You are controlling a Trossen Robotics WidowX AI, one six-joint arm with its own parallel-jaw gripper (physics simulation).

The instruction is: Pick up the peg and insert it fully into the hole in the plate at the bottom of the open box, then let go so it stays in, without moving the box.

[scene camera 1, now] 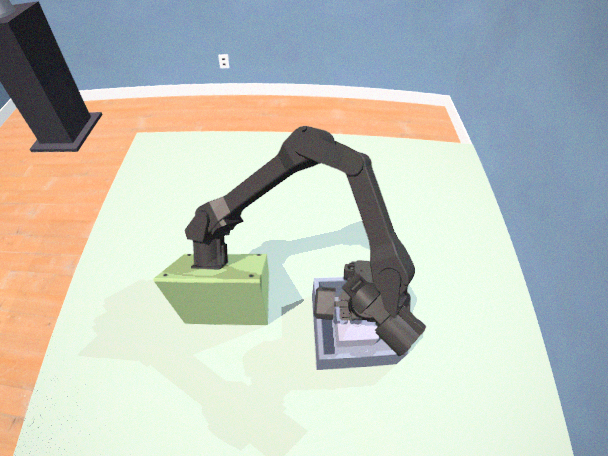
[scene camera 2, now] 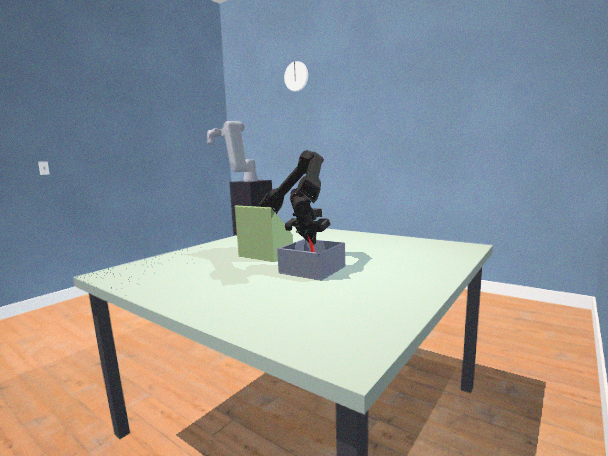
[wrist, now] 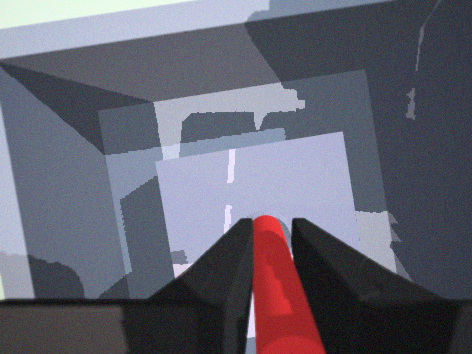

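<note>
Gripper visible in scene camera 2, and in the wrist view. In the pictures as well, with the gripper, a grey-blue box.
</note>
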